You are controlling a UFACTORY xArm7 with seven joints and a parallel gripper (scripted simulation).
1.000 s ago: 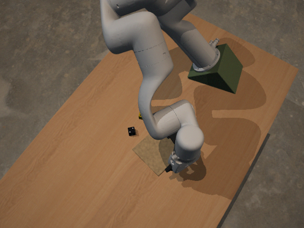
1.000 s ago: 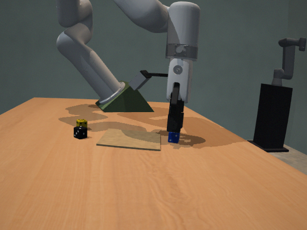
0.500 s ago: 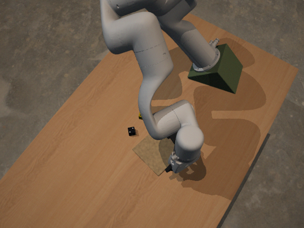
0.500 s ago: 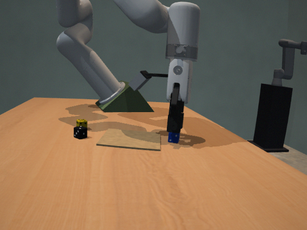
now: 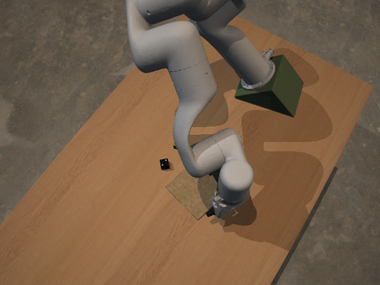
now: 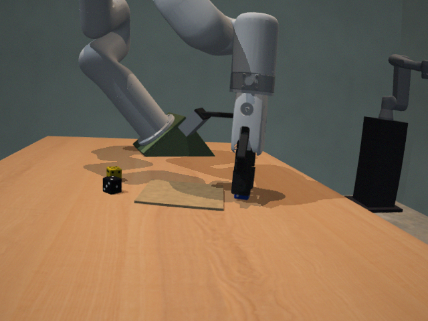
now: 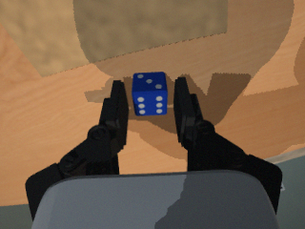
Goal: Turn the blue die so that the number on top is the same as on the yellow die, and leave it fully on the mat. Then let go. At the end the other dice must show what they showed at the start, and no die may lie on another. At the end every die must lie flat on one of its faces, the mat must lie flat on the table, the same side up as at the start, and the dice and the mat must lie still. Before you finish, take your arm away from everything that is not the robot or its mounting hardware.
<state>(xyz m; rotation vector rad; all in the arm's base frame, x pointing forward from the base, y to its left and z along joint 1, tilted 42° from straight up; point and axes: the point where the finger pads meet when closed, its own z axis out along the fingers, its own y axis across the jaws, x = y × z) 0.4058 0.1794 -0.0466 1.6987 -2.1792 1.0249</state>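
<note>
The blue die lies 20 mm below my hand. Round my hand: black die: 230 mm to the right, 20 mm below; then yellow die: 70 mm behind, 240 mm to the right, 20 mm below; then tan mat: 100 mm to the right, 30 mm below.
</note>
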